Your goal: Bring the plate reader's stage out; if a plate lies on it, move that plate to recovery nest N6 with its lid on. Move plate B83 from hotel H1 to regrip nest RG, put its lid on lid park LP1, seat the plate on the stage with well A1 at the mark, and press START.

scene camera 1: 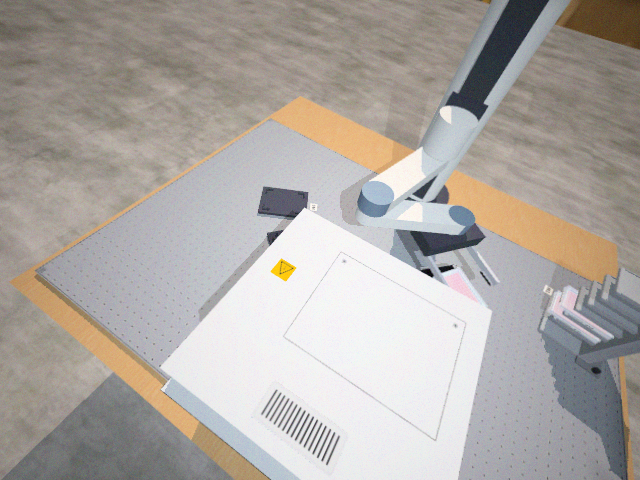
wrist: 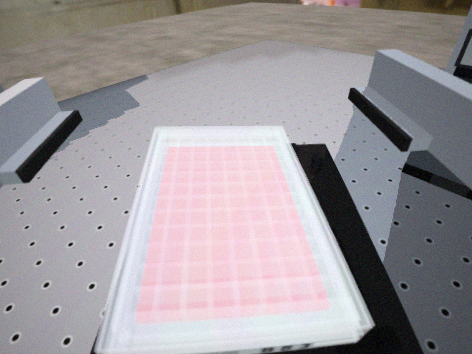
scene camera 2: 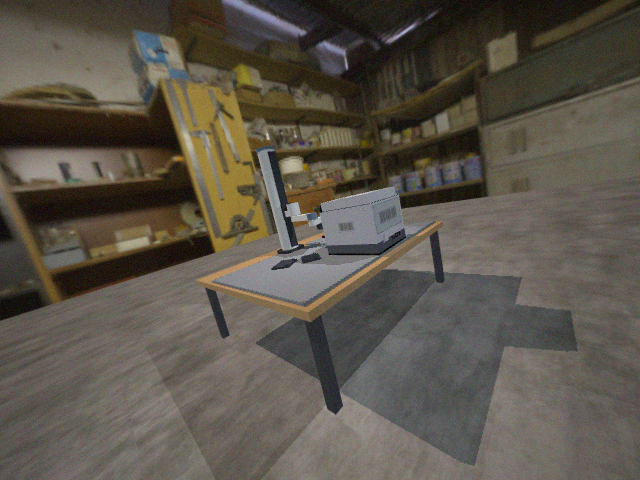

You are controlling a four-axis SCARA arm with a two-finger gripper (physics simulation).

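Seen in the pictures: gripper, between the fingertips: (scene camera 1: 474,290) (wrist: 212,84); arm's base, origin of its link: (scene camera 1: 416,191) (scene camera 2: 291,250).
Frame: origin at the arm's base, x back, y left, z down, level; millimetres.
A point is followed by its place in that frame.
Observation:
Plate B83 (scene camera 1: 461,285) @(z -96, x -397, y 244 mm) (wrist: 225,235) @(z -95, x -397, y 227 mm), pink under a clear lid, lies flat on a low black nest (wrist: 345,215) @(z -73, x -460, y 204 mm); its label is partly cut off at the bottom of the wrist view. In scene camera 1 the reader's housing hides part of the plate. My gripper (scene camera 1: 467,279) @(z -139, x -426, y 263 mm) (wrist: 212,84) @(z -139, x -426, y 263 mm) is open and empty, held above the plate, its fingers standing wide apart on either side and touching nothing. The white plate reader (scene camera 1: 372,351) @(z -360, x -806, y 73 mm) (scene camera 2: 351,222) @(z -214, x -854, y -148 mm) stands beside it; its stage and START button do not show.
A grey hotel (scene camera 1: 610,346) @(z -111, x -343, y 614 mm) with pink plates stands at the right in scene camera 1. A dark nest (scene camera 1: 283,201) @(z -25, x -405, y -370 mm) (scene camera 2: 284,264) @(z -23, x -426, y -386 mm) lies on the other side of the arm, with another dark block (scene camera 1: 273,237) @(z -31, x -552, y -300 mm) (scene camera 2: 311,257) @(z -23, x -535, y -238 mm) partly behind the reader. The arm's column (scene camera 2: 279,201) @(z -442, x -65, y -39 mm) rises behind.

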